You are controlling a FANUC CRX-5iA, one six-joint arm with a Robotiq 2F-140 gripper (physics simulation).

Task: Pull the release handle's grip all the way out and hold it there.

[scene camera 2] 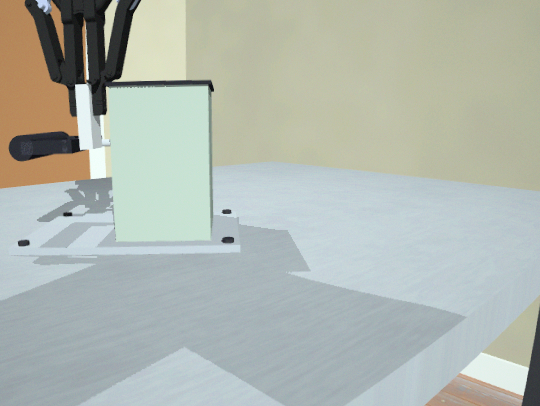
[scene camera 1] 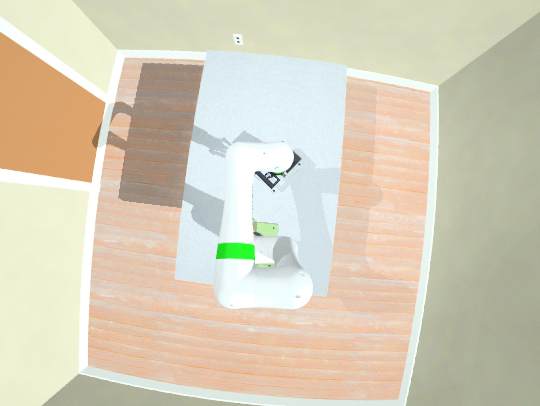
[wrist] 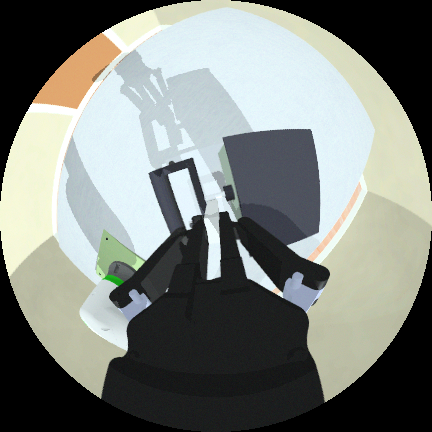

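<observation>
The release handle's dark grip [scene camera 2: 42, 145] [wrist: 168, 200] sticks out sideways from a pale green box [scene camera 2: 162, 165] with a dark lid [wrist: 275, 180]. A short light rod [scene camera 2: 106, 142] shows between the handle and the box. My gripper [scene camera 2: 88, 112] [wrist: 213, 208] points down and is shut on an upright white bar [scene camera 2: 86, 131] [wrist: 212, 206], which extends below its fingertips. The bar stands on the box side of the handle's inner crosspiece, apart from the box wall. Whether it touches the crosspiece is unclear. In scene camera 1 the arm hides the gripper.
The box stands on a light base plate [scene camera 2: 175, 247] with dark bolts at its corners, on a grey table [scene camera 1: 275, 100] [scene camera 2: 400, 225]. My white arm [scene camera 1: 237, 200] spans above the table. A green plate [scene camera 1: 266, 229] [wrist: 117, 245] lies near the arm's base.
</observation>
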